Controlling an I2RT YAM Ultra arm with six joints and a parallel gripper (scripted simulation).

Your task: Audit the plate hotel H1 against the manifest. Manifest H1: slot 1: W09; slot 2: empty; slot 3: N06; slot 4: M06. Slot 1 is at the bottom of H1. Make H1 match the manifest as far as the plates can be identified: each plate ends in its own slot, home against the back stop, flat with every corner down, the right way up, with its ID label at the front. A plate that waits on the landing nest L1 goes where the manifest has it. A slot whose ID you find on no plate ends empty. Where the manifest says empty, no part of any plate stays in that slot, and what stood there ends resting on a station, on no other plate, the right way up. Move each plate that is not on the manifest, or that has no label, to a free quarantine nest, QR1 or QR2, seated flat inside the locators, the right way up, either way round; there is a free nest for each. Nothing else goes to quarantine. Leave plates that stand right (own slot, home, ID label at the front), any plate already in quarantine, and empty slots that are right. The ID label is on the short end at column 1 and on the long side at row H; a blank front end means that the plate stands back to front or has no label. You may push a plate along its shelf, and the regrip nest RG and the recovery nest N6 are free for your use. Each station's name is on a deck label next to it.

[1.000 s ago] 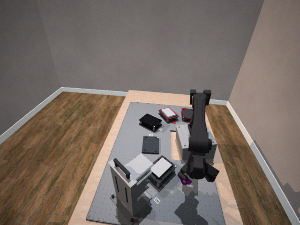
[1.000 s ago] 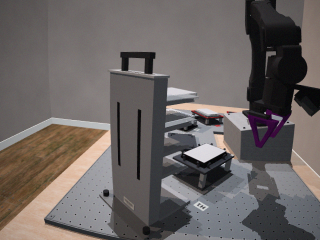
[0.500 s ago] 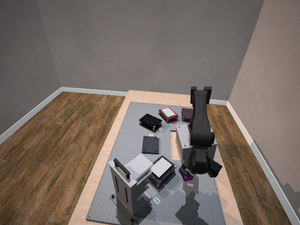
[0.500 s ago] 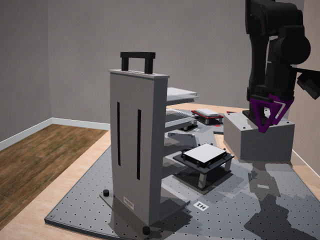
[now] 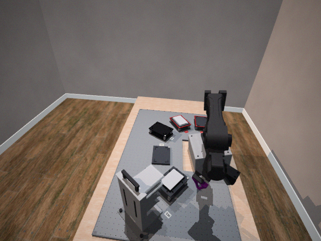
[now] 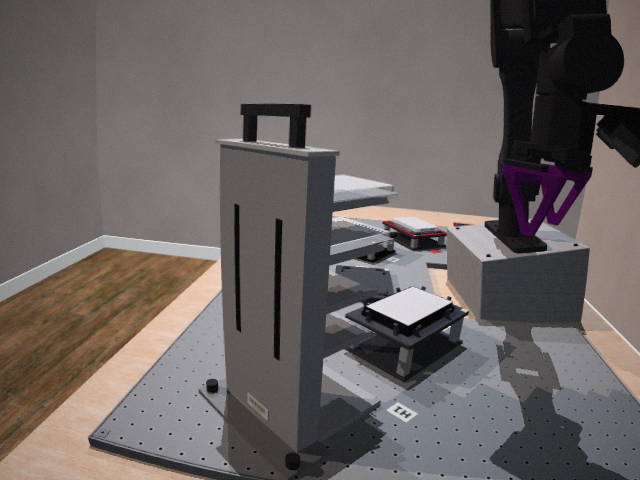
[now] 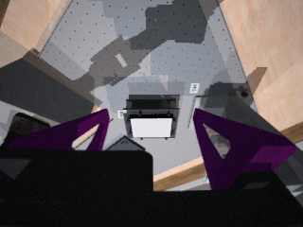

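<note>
Now: hand 12 cm short of the dark plate, 12 cm to the left of it and 17 cm above it. The rest, counted from my hand: plate hotel H1 (31 cm ahead, 7 cm to the left, 9 cm below); black raised nest (19 cm ahead, 60 cm to the right, 20 cm below); h1 deck label (15 cm ahead, 4 cm to the left, 24 cm below).
</note>
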